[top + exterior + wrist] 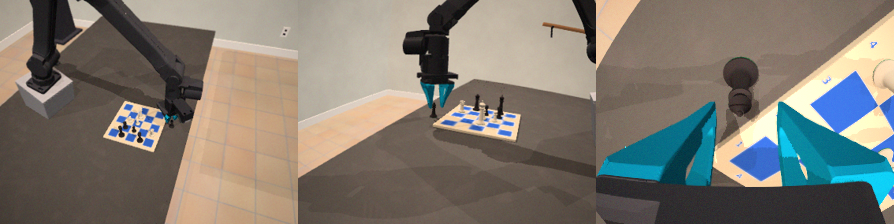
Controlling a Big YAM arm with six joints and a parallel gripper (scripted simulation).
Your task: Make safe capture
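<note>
The blue-and-cream chessboard lies 13 cm behind my hand, 5 cm to the right of it and 3 cm below it. The rest, counted from my hand: tall white piece (13 cm behind, 1 cm to the right); then tall black piece (16 cm behind, 13 cm to the right).
</note>
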